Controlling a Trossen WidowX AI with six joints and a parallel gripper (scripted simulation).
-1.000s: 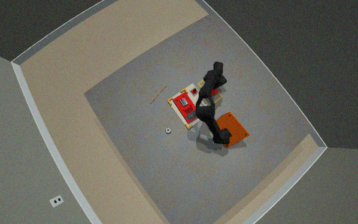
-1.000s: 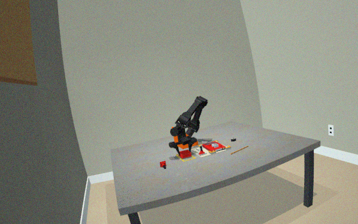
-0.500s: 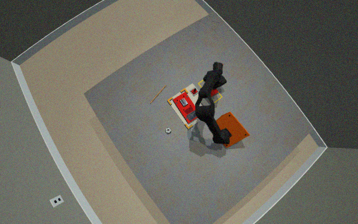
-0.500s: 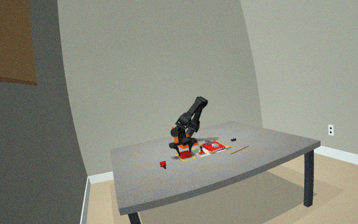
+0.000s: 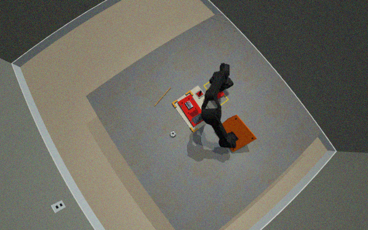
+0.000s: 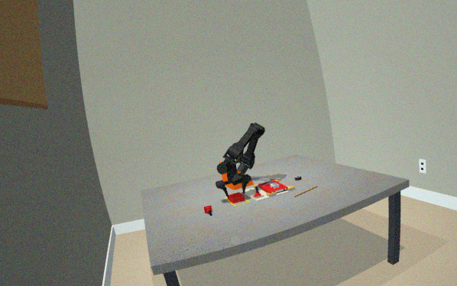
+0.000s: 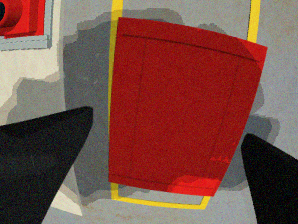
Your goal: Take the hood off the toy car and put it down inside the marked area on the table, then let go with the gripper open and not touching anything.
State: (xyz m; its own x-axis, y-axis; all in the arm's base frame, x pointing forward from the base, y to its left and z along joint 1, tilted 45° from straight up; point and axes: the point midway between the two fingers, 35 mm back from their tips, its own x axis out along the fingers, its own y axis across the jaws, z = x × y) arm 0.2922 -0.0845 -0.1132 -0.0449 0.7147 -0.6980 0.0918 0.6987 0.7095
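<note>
Now: the red car hood right at my gripper tip. The rest, counted from my gripper tip: thin wooden stick (320 mm to the left, 210 mm ahead, 20 mm below).
</note>
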